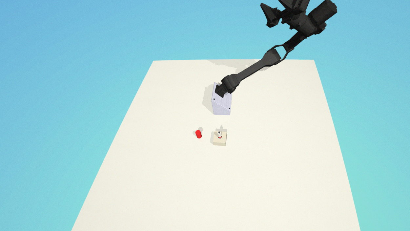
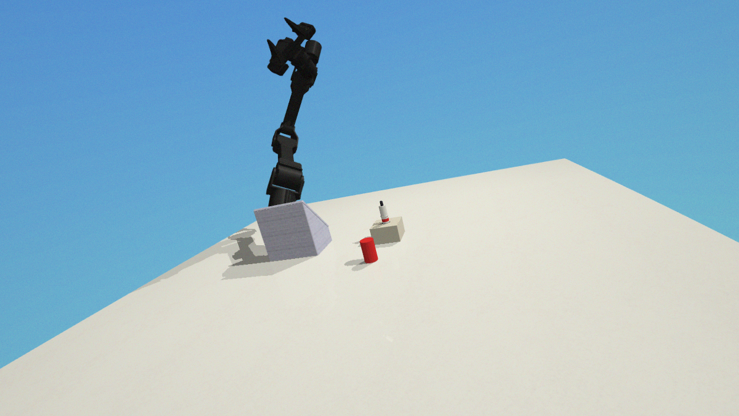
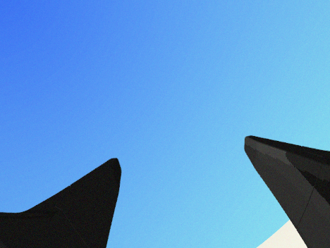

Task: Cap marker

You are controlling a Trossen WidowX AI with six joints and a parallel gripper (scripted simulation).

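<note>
Right now my gripper tip is 59 cm above the red cap, 29 cm to the left of it and 24 cm short of it. Round my gripper tip: tan holder block: 60 cm below, 25 cm ahead, 17 cm to the right.
</note>
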